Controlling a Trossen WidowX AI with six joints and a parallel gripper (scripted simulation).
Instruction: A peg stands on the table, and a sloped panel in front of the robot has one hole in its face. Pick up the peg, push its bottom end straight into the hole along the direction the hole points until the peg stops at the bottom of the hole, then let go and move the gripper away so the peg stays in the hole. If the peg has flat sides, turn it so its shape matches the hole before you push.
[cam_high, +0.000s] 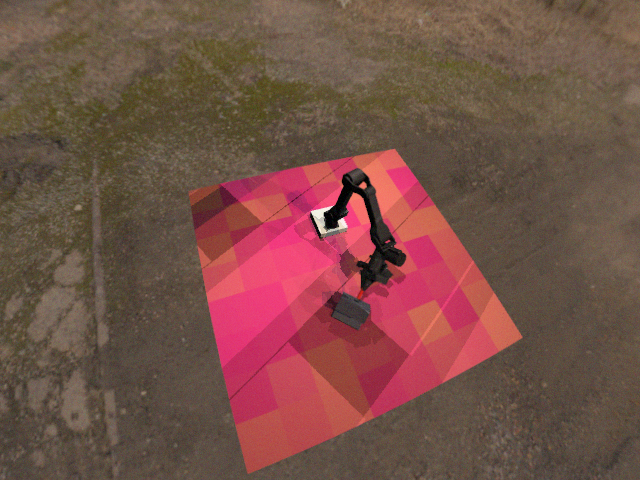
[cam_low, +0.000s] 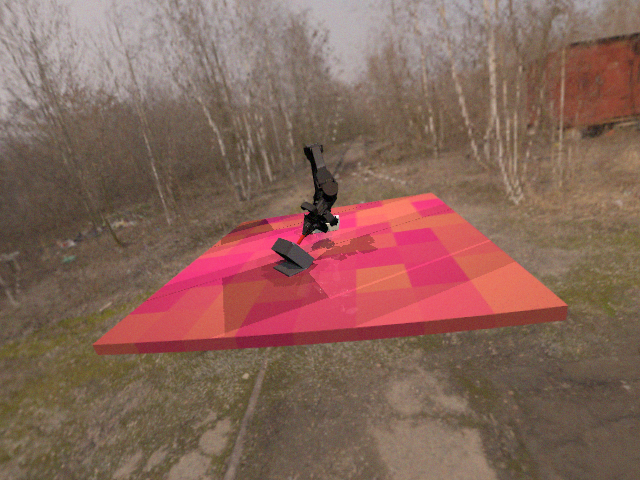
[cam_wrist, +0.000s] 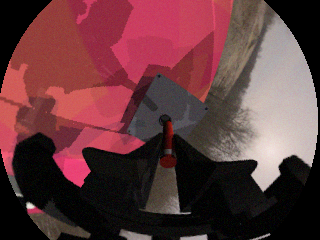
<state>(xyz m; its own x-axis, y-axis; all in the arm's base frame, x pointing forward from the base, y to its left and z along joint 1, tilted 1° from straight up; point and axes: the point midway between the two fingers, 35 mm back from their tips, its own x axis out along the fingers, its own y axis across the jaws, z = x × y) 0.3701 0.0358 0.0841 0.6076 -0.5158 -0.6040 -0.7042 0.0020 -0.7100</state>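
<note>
Now: the grey sloped panel 5 cm ahead of my gripper tip, 4 cm to the right of it and 5 cm below it. The rest, counted from my gripper tip: red peg (1 cm behind, 1 cm to the left, 1 cm above).
</note>
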